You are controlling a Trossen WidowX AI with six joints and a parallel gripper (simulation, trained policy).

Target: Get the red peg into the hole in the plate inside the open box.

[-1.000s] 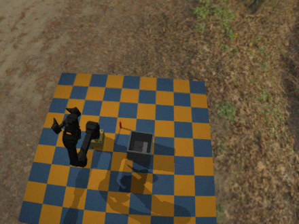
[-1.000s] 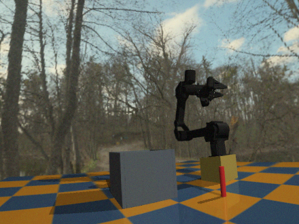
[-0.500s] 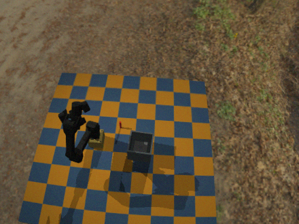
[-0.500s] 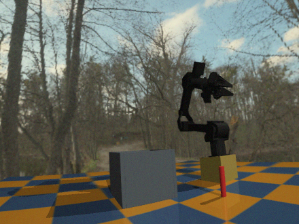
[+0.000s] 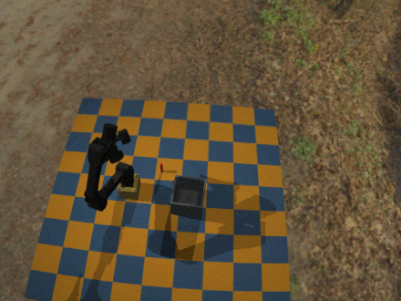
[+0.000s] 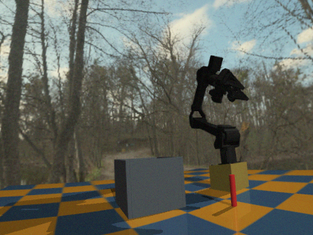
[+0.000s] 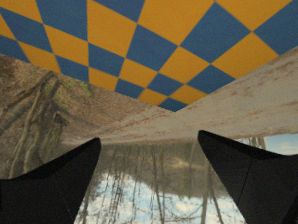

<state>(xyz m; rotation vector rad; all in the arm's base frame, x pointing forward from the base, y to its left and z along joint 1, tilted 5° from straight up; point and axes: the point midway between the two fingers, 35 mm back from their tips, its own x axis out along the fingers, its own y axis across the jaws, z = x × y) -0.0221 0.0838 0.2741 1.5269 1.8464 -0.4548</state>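
My gripper tip is 22 cm short of the red peg, 1 cm to the right of it and 31 cm above it. The rest, counted from my gripper tip: plate 35 cm ahead, 19 cm to the right, 30 cm below.
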